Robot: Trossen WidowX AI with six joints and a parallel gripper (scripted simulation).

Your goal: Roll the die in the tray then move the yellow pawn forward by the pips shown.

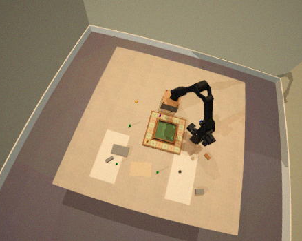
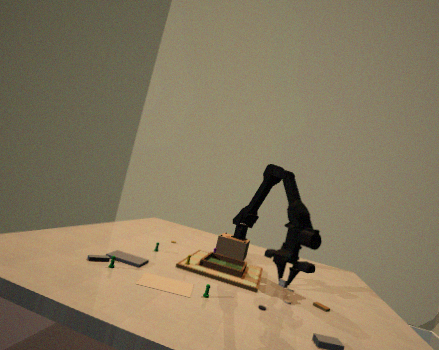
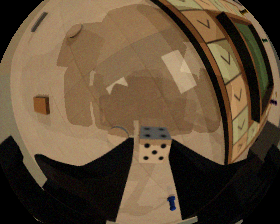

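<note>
My gripper tip is 31 cm to the left of the yellow pawn, 19 cm short of it and 2 cm below it. Round my gripper tip: brown block: 14 cm to the left, 9 cm ahead, 1 cm below; white die: right at my gripper tip; blue pawn: 16 cm behind.
</note>
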